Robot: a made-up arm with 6 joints. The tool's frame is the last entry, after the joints. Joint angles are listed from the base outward. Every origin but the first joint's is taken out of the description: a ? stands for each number. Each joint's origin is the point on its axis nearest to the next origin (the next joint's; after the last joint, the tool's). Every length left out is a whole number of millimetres.
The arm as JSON. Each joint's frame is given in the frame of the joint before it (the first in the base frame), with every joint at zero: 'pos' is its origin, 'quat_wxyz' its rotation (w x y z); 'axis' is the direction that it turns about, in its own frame. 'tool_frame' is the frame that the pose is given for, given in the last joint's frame.
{
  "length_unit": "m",
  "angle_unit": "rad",
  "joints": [
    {
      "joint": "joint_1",
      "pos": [
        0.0,
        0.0,
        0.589
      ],
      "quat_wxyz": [
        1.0,
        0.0,
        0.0,
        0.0
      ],
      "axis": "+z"
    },
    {
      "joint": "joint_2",
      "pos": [
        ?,
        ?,
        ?
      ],
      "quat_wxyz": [
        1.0,
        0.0,
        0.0,
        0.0
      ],
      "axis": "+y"
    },
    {
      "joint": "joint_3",
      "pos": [
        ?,
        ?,
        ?
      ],
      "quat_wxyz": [
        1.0,
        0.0,
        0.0,
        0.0
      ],
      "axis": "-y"
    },
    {
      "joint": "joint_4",
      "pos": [
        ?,
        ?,
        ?
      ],
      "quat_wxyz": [
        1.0,
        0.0,
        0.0,
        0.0
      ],
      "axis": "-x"
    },
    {
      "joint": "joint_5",
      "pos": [
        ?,
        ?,
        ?
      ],
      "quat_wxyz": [
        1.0,
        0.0,
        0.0,
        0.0
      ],
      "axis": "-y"
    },
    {
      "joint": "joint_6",
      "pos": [
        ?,
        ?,
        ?
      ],
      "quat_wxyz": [
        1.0,
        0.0,
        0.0,
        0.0
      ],
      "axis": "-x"
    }
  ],
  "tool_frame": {
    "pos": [
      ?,
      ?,
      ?
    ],
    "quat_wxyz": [
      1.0,
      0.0,
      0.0,
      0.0
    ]
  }
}
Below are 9 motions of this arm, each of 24 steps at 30 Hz.
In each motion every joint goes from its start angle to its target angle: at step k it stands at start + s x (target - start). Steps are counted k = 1, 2, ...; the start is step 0. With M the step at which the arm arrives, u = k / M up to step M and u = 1 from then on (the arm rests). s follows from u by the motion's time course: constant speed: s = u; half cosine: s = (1 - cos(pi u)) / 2; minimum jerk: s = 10 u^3 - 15 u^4 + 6 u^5.
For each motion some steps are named. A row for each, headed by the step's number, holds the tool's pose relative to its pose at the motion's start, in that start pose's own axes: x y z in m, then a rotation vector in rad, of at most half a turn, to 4 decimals.
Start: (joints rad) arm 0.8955 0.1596 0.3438 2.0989 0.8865 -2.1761
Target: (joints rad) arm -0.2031 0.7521 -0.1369 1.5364 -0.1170 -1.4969
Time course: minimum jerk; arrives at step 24
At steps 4, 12, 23, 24:
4: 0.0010 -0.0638 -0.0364 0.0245 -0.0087 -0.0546
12: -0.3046 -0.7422 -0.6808 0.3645 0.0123 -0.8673
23: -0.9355 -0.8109 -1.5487 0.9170 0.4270 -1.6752
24: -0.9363 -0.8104 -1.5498 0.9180 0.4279 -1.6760

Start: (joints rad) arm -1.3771 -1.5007 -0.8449 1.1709 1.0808 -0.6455
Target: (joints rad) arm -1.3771 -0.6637 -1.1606 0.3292 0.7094 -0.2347
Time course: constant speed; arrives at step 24
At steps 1, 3, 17, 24:
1: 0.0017 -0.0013 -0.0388 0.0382 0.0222 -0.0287
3: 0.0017 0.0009 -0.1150 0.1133 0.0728 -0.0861
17: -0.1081 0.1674 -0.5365 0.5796 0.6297 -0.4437
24: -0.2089 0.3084 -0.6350 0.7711 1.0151 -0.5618

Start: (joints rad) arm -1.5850 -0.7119 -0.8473 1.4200 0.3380 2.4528
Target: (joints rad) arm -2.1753 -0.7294 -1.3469 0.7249 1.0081 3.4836
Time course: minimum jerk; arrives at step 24
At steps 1, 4, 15, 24:
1: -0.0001 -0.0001 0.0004 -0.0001 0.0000 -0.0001
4: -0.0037 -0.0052 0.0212 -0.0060 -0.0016 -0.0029
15: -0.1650 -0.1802 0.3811 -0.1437 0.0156 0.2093
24: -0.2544 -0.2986 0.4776 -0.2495 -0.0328 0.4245

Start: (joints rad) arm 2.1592 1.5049 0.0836 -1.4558 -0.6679 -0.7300
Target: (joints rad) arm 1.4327 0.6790 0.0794 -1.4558 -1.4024 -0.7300
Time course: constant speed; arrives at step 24
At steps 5, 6, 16, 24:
5: -0.2701 0.1411 -0.0580 -0.0039 0.2207 0.1001
6: -0.3295 0.1634 -0.0641 -0.0088 0.2618 0.1216
16: -0.9781 0.2430 -0.0436 -0.1302 0.5993 0.3562
24: -1.4923 0.0954 0.0313 -0.3054 0.7506 0.5495

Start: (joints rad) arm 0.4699 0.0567 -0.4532 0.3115 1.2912 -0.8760
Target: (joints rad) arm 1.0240 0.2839 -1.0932 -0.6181 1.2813 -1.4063
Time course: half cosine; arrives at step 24
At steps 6, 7, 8, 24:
6: -0.0907 0.0266 -0.1234 0.1960 0.0173 -0.1234
7: -0.1237 0.0387 -0.1605 0.2568 0.0236 -0.1672
8: -0.1614 0.0538 -0.1988 0.3209 0.0307 -0.2170
24: -0.7324 0.3289 -0.3744 0.7958 0.0737 -0.9736

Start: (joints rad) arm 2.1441 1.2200 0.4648 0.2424 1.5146 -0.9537
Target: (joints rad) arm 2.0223 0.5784 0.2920 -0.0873 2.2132 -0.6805
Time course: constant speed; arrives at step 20
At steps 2, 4, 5, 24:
2: 0.0623 0.0331 0.0722 -0.0458 -0.1005 0.0672
4: 0.1202 0.0698 0.1455 -0.0932 -0.2018 0.1330
5: 0.1474 0.0895 0.1825 -0.1174 -0.2527 0.1655
24: 0.4154 0.4821 0.7298 -0.4998 -1.0458 0.6092

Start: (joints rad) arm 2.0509 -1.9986 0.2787 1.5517 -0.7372 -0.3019
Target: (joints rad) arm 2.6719 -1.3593 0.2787 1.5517 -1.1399 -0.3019
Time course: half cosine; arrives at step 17
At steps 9, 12, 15, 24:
9: 0.5359 0.4982 -0.3854 -0.0624 0.5113 0.3113
12: 0.6554 0.7905 -0.5767 -0.1082 0.7139 0.4804
15: 0.6848 0.9900 -0.6871 -0.1439 0.8293 0.5973
24: 0.6862 1.0313 -0.7077 -0.1517 0.8513 0.6220

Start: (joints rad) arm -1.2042 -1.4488 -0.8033 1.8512 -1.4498 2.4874
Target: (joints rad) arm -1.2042 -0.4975 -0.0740 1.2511 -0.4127 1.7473
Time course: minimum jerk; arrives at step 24
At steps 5, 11, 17, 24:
5: 0.0185 -0.0052 -0.0542 0.0400 0.0296 -0.0758
11: 0.1100 -0.1059 -0.3521 0.3021 0.1132 -0.5152
17: 0.1825 -0.3758 -0.6595 0.6830 0.0382 -1.0427
24: 0.1963 -0.5066 -0.7458 0.8324 -0.0312 -1.2231

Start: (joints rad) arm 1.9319 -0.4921 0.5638 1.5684 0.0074 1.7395
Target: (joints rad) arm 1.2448 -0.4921 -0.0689 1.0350 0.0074 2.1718
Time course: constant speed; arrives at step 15
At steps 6, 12, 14, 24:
6: -0.0123 0.0221 0.2696 -0.1789 -0.2727 0.1264
12: -0.1222 0.1429 0.5040 -0.3184 -0.5363 0.3201
14: -0.1821 0.1949 0.5659 -0.3552 -0.6196 0.3989
24: -0.2163 0.2216 0.5931 -0.3717 -0.6601 0.4408

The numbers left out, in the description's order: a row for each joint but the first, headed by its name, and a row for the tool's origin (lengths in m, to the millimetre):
joint_2: 0.0 0.0 0.0
joint_3: 0.0 0.0 1.06
joint_4: 1.066 0.0 0.0
joint_5: 0.0 -0.116 0.0
joint_6: 0.0 0.0 0.0
tool: 0.0 0.0 0.0

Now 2 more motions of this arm.
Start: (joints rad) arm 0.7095 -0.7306 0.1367 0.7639 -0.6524 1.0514
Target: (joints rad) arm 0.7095 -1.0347 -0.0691 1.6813 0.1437 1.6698
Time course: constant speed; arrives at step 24
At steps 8, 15, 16, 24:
8: -0.1287 -0.0001 -0.0289 -0.4575 0.0459 -0.3319
15: -0.2373 0.0145 -0.0456 -0.8868 0.1007 -0.5898
16: -0.2524 0.0177 -0.0474 -0.9498 0.1091 -0.6242
24: -0.3676 0.0535 -0.0572 -1.4653 0.1744 -0.8783

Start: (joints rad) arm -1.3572 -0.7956 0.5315 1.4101 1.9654 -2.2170
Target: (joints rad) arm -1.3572 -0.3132 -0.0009 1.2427 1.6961 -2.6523
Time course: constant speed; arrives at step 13
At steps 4, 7, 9, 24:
4: -0.1112 -0.3115 -0.2875 0.4039 -0.2090 -0.0051
7: -0.1649 -0.4883 -0.5459 0.7126 -0.3622 -0.0078
9: -0.1859 -0.5759 -0.7311 0.9207 -0.4633 -0.0094
24: -0.1932 -0.6748 -1.1138 1.3406 -0.6644 -0.0127

